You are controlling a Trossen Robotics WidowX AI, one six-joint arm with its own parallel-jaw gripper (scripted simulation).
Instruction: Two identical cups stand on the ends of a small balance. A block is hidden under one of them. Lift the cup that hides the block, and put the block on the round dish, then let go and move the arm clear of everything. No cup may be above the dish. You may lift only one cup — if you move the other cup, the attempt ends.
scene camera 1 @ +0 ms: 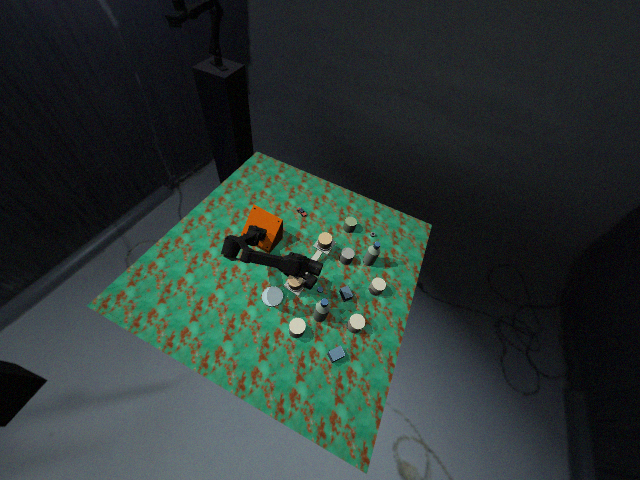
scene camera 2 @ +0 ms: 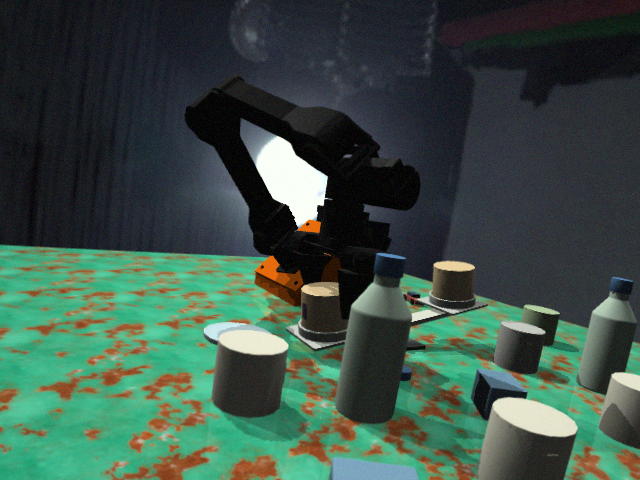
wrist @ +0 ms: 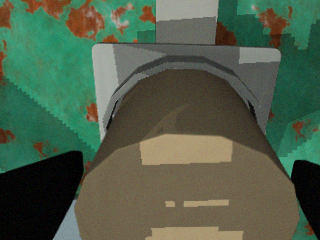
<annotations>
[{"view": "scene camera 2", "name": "my gripper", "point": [327, 309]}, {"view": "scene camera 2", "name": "tan cup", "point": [320, 304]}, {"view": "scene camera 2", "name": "tan cup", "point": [453, 281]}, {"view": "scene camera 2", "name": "bottle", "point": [380, 320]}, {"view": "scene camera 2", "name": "small balance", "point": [441, 309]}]
</annotations>
